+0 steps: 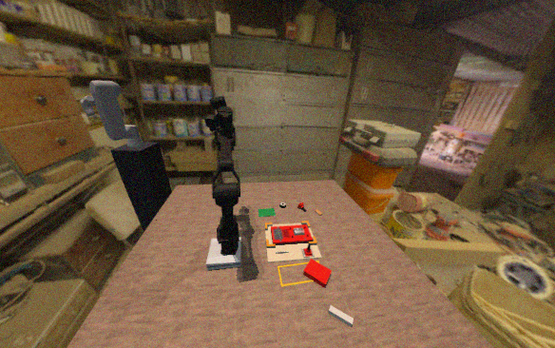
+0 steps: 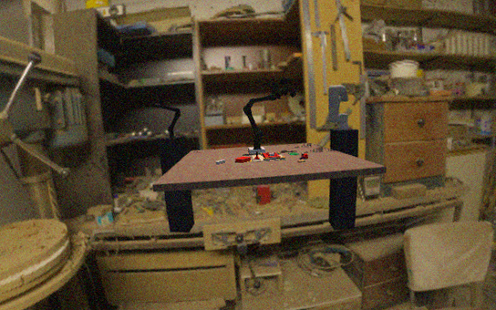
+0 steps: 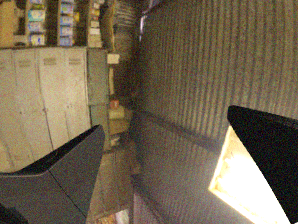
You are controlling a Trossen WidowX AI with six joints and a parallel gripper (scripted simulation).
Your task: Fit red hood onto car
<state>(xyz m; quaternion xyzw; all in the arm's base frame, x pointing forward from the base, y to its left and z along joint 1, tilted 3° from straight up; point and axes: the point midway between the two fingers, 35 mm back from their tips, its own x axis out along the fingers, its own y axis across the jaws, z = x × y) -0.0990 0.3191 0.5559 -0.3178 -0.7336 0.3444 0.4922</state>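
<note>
Right now the red hood is 470 mm ahead of my gripper tip, 460 mm to the right of it and 580 mm below it. The rest, counted from my gripper tip: green patch: 240 mm ahead, 70 mm to the right, 600 mm below; then dark ring: 350 mm ahead, 590 mm below.
</note>
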